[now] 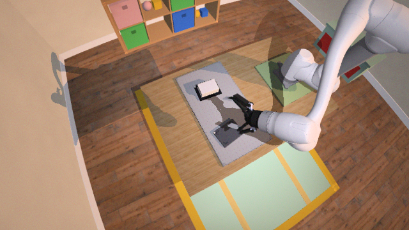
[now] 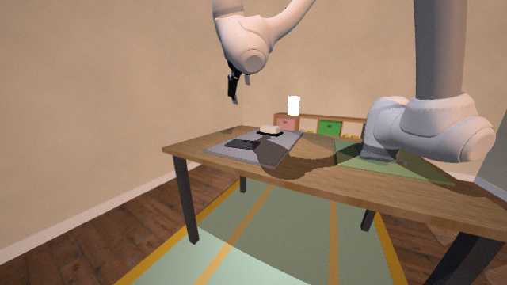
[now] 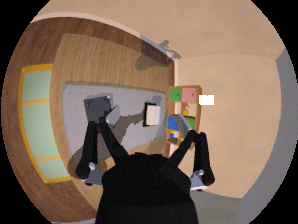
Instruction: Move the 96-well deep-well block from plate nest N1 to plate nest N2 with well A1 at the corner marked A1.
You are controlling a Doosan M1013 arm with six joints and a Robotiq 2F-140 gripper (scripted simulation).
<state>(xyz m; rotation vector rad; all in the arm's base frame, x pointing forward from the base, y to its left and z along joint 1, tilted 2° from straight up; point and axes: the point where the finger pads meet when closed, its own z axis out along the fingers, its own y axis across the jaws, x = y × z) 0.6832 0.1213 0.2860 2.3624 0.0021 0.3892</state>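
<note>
Now: hand 60 mm past the white deep-well block, 290 mm to the left of it and 240 mm above it. Also, from my hand: dark nest N2 (30 mm behind, 40 mm to the left, 270 mm below); then nest n1 (60 mm behind, 290 mm to the right, 270 mm below).
</note>
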